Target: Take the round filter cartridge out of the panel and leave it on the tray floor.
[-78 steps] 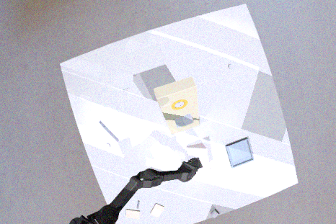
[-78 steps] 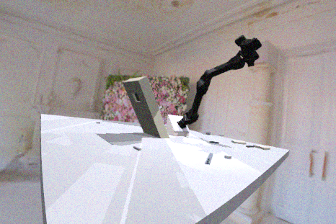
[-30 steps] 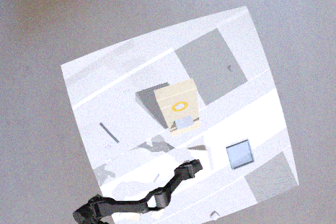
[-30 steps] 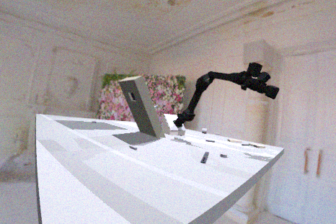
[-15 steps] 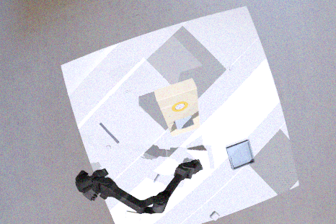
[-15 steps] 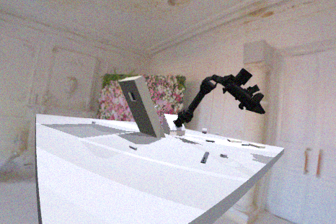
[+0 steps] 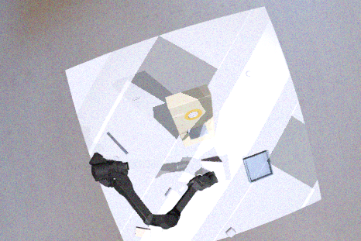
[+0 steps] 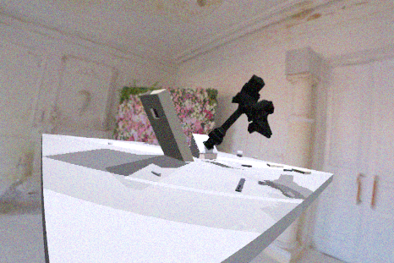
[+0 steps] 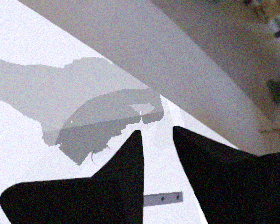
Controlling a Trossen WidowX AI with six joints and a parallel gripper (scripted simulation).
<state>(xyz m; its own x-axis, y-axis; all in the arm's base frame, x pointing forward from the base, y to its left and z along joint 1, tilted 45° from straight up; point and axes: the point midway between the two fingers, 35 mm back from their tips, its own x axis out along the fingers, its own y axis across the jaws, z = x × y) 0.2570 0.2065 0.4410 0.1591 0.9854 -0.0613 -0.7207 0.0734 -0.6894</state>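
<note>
Right now my gripper tip is 90 mm short of the round filter cartridge, 510 mm to the left of it and 70 mm below it. Round my gripper tip: cream service panel: 40 mm ahead, 510 mm to the right, 10 mm below; then blue-grey square tray: 370 mm behind, 750 mm to the right, 160 mm below.
</note>
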